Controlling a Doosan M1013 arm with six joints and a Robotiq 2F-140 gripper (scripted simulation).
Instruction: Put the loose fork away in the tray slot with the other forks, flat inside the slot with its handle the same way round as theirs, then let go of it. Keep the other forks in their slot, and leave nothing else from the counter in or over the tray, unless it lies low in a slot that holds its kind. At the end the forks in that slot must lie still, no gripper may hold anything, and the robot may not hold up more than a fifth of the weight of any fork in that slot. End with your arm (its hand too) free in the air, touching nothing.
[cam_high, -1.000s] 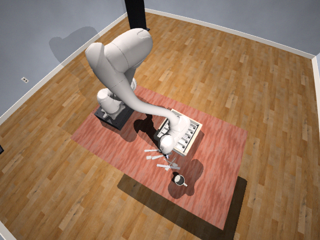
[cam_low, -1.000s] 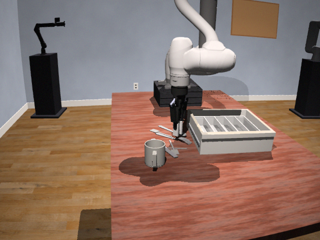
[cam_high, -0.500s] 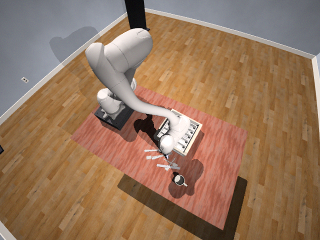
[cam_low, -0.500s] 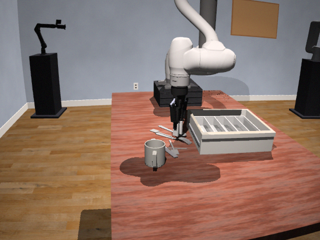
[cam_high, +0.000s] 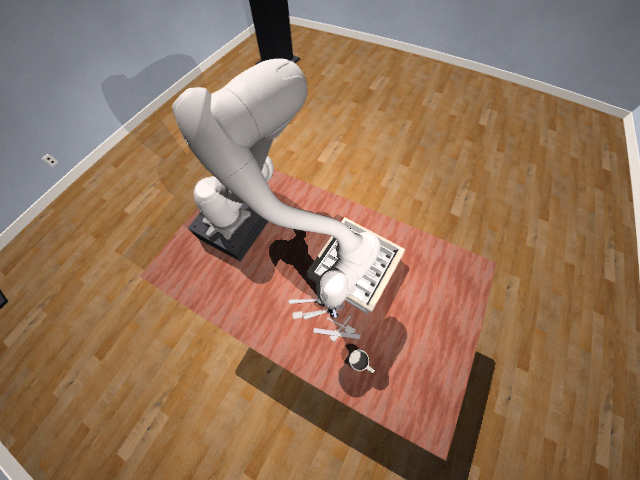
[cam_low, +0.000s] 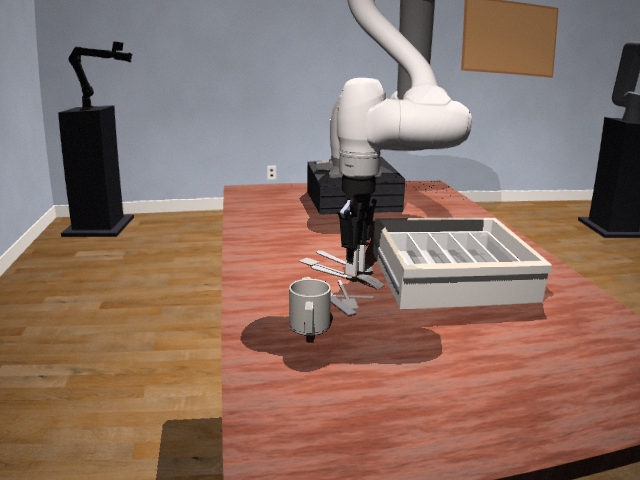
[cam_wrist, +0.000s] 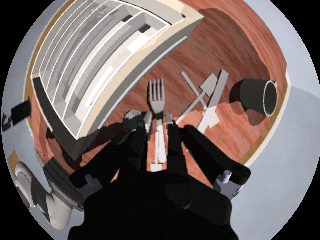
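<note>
Now: the cutlery tray 25 cm to the left of my hand and 2 cm behind it. The rest, counted from my hand: mug (22 cm ahead, 11 cm to the right, 2 cm below).
</note>
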